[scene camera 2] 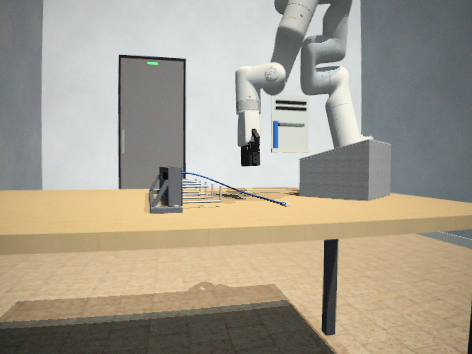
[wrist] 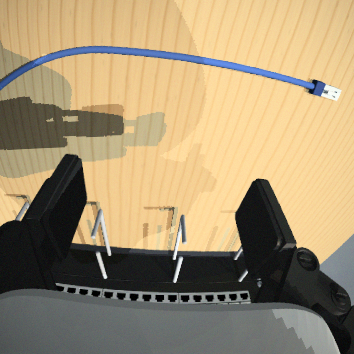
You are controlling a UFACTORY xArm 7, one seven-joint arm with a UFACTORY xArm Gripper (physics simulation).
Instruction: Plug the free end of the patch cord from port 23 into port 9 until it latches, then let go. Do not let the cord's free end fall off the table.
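Seen in the pictures: gripper, fingertip midpoint: (scene camera 2: 250, 166) (wrist: 166, 187); arm's base, link origin: (scene camera 2: 348, 150).
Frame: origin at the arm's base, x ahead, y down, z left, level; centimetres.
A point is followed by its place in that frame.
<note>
The blue patch cord (scene camera 2: 227, 186) {x 41.5, y 13.2, z -12.2 cm} (wrist: 200, 60) {x 32.4, y 15.5, z 9.4 cm} runs from the patch panel out over the table in the scene view. Its free end, a clear plug with a dark blue boot (scene camera 2: 285, 204) {x 31.6, y 15.6, z 23.1 cm} (wrist: 326, 90) {x 31.2, y 15.4, z 21.7 cm}, lies on the table, at the upper right in the wrist view and pointing right. The patch panel (scene camera 2: 175, 186) {x 59.4, y 10.4, z 27.8 cm} stands upright; a row of its ports (wrist: 160, 297) {x 60.5, y 8.5, z 11.4 cm} shows low in the wrist view. Port numbers cannot be read, so ports 9 and 23 cannot be told apart. My gripper (scene camera 2: 250, 165) {x 37.5, y 5.7, z 7.7 cm} (wrist: 166, 187) {x 37.5, y 5.7, z 7.7 cm} is wide open and empty, high above the table and apart from the cord.
Metal wire hooks (scene camera 2: 220, 194) {x 48.4, y 12.8, z 22.2 cm} (wrist: 181, 235) {x 49.3, y 11.6, z 11.8 cm} stick out from the panel on the cord's side, below the fingers in the wrist view. The table (scene camera 2: 100, 215) {x 75.0, y 16.1, z 31.4 cm} (wrist: 260, 130) {x 37.2, y 16.1, z 17.2 cm} has its front edge facing the scene camera. The grey robot base block (scene camera 2: 335, 175) {x 9.5, y 8.6, z 8.2 cm} stands at the right.
</note>
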